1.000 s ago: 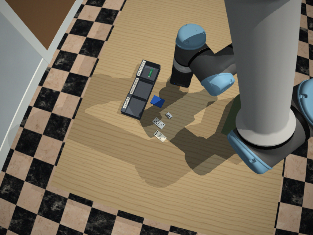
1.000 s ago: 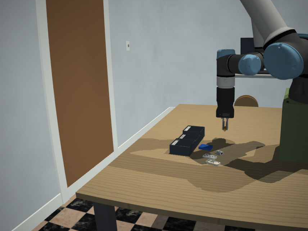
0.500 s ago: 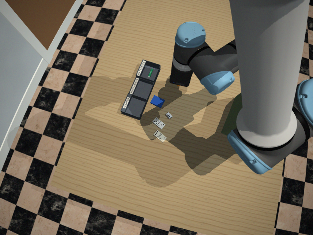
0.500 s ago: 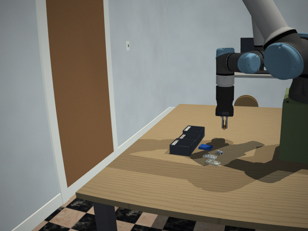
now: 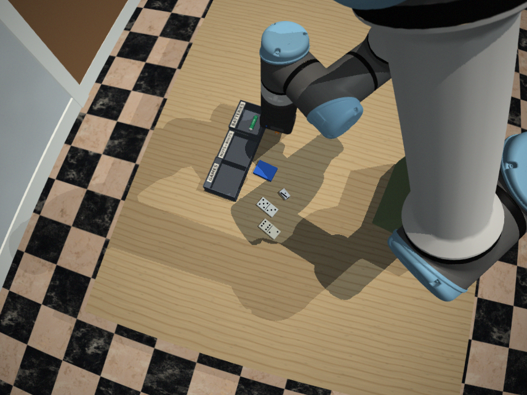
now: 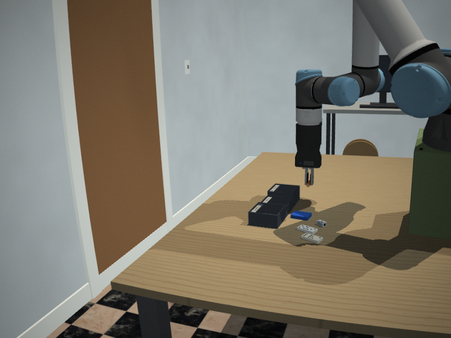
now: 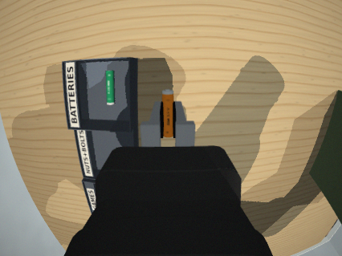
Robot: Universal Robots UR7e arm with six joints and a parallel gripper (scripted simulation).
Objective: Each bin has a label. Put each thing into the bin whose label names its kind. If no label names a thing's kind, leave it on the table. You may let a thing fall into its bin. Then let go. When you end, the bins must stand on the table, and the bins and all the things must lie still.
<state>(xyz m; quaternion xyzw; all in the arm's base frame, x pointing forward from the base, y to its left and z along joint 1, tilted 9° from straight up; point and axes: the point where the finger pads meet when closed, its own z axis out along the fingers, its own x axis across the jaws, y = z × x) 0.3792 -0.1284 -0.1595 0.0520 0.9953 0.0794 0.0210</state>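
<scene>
Now: hand 7 cm short of the green battery, 3 cm to the left of it and 7 cm above it. Also, from my hand: dark three-part bin (9 cm ahead, 6 cm to the left, 6 cm below); then orange battery (1 cm below); then blue flat block (1 cm ahead, 10 cm to the left, 8 cm below).
</scene>
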